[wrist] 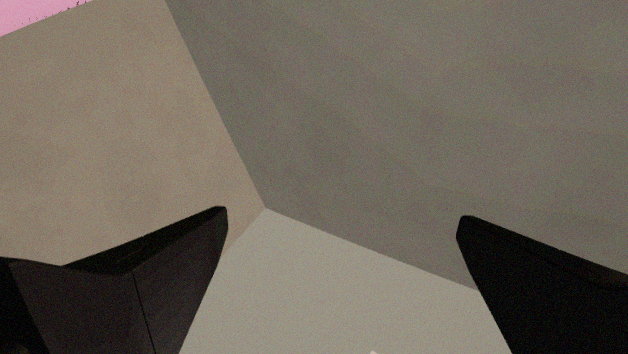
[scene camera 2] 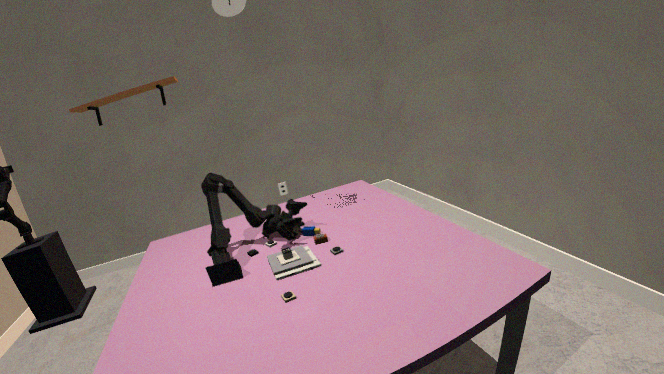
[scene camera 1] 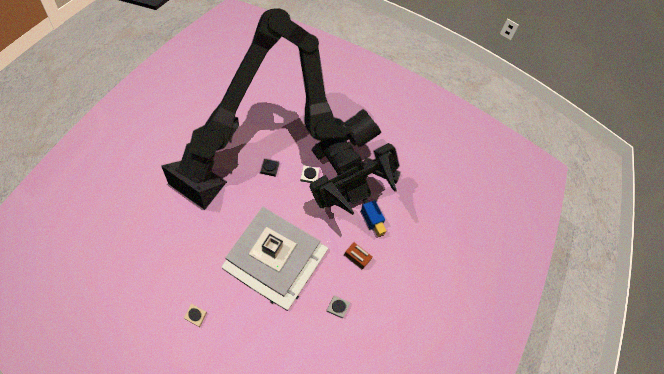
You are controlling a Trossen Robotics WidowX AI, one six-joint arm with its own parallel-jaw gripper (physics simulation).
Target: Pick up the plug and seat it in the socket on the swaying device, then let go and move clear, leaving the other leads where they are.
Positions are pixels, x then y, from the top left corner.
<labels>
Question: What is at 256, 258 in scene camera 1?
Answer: A device.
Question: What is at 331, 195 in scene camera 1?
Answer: My gripper.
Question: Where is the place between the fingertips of my gripper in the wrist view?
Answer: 344, 223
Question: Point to a device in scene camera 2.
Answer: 288, 259
</labels>
